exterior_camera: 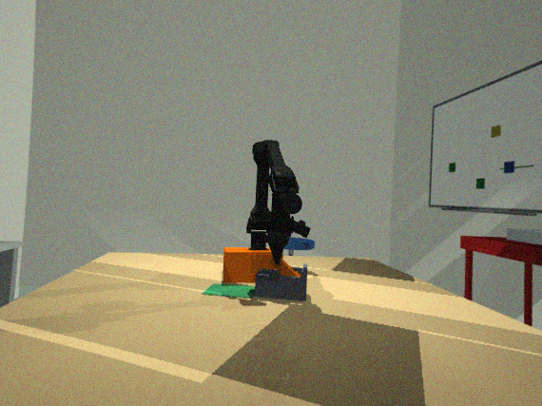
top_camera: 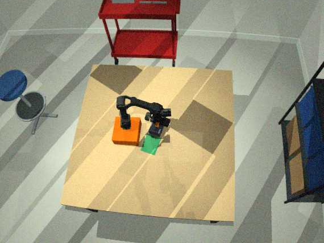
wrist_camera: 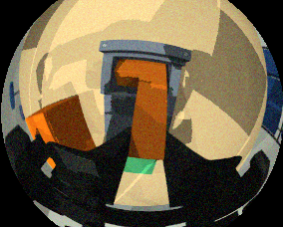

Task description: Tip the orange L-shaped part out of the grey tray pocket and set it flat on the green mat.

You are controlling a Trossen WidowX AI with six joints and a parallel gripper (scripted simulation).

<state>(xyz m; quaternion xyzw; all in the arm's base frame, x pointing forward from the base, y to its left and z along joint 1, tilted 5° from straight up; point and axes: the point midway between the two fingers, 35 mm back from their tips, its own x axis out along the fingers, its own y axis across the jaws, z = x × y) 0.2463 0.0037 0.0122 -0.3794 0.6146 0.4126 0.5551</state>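
Right now the green mat is 13 cm to the right of my gripper tip, 11 cm below it and 6 cm behind it. Round my gripper tip: orange L-shaped part 4 cm to the left, 3 cm below.
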